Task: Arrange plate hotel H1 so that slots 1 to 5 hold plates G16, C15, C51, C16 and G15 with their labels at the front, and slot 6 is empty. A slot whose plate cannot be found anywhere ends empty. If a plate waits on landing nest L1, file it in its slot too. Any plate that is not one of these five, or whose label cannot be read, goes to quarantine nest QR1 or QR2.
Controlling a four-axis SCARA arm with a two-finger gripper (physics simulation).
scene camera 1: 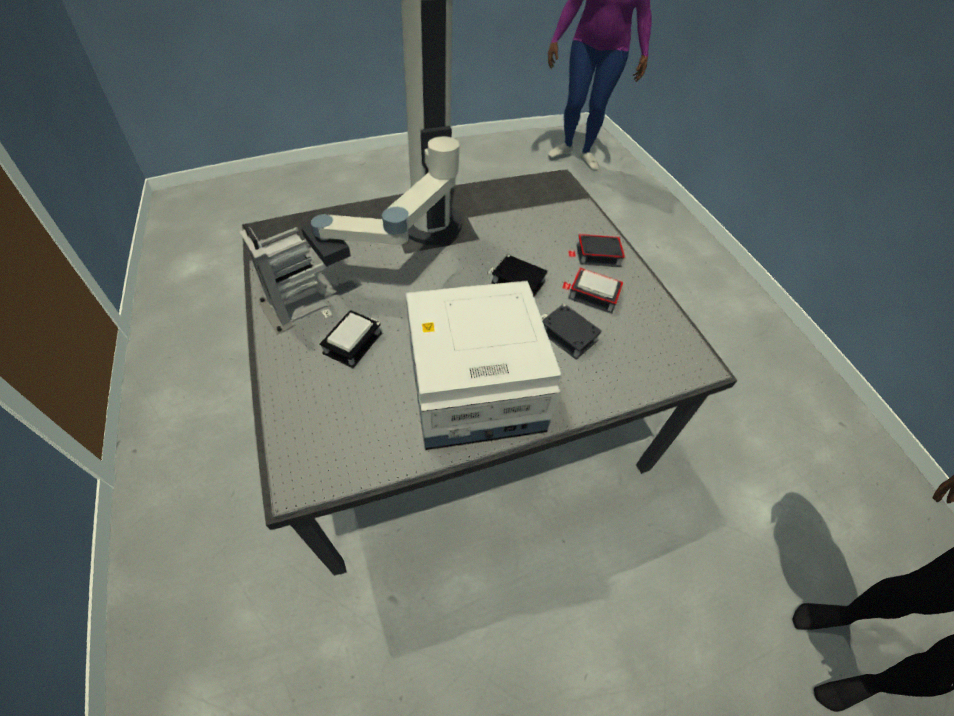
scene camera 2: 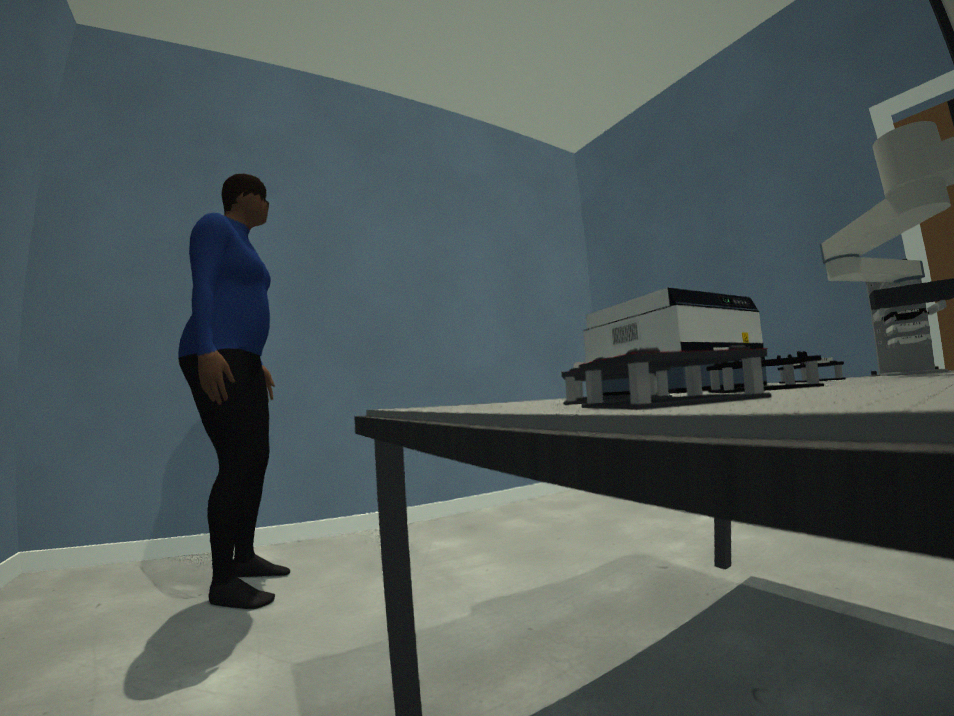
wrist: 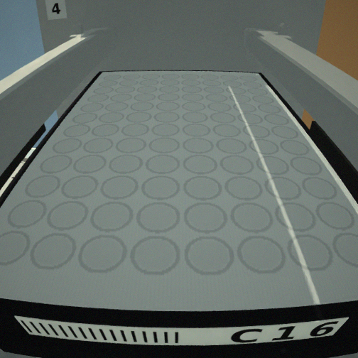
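Observation:
Plate C16 [wrist: 170, 175] has a black skirt and lies in plate hotel H1 [scene camera 1: 269, 289] [scene camera 2: 897, 356] [wrist: 175, 42], its label at the front, below the slot sign 4 in the wrist view. My gripper [wrist: 178, 124] is open at the hotel; its black finger pads stand at both sides of the plate with nothing gripped. Other plates in the hotel show small and unreadable in scene camera 1. A white plate [scene camera 1: 350, 330] lies on a black nest [scene camera 1: 336, 356] near the hotel. One red-rimmed nest [scene camera 1: 581, 297] bears a white plate [scene camera 1: 597, 284]; the other red-rimmed nest [scene camera 1: 601, 246] bears no plate.
A large white instrument [scene camera 1: 477, 377] [scene camera 2: 716, 327] stands at the middle front of the table. Two black nests [scene camera 1: 518, 273] [scene camera 1: 571, 329] stand beside it. One person [scene camera 1: 601, 84] stands behind the table; another person [scene camera 2: 231, 285] in blue stands off the table.

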